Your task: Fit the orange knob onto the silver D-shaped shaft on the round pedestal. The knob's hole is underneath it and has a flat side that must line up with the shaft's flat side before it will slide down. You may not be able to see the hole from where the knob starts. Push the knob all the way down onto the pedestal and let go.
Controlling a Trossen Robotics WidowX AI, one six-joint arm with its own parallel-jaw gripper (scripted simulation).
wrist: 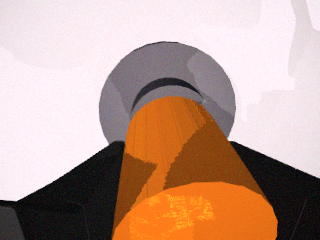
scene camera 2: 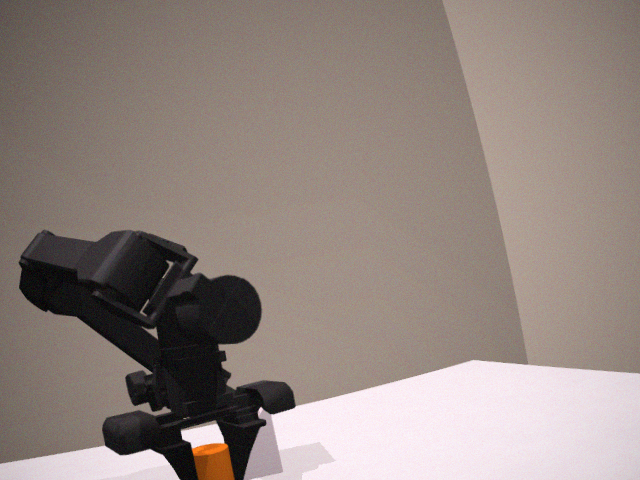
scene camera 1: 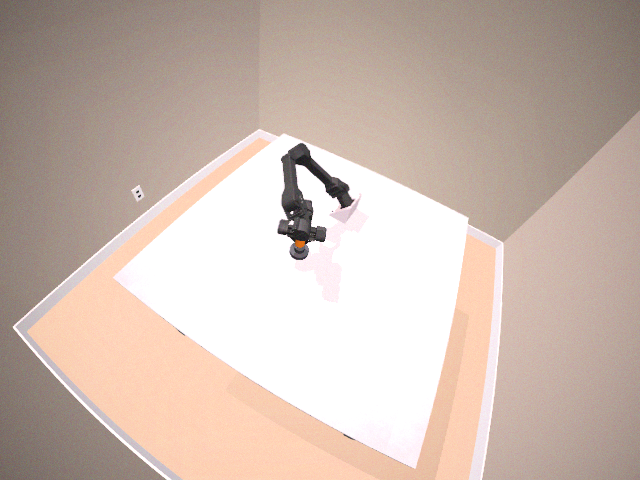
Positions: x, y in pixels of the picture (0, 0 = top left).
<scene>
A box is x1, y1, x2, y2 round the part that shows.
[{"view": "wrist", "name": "my gripper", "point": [174, 151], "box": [0, 140, 319, 239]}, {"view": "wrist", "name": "orange knob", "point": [178, 168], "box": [111, 97, 276, 239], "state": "held by my gripper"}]
</scene>
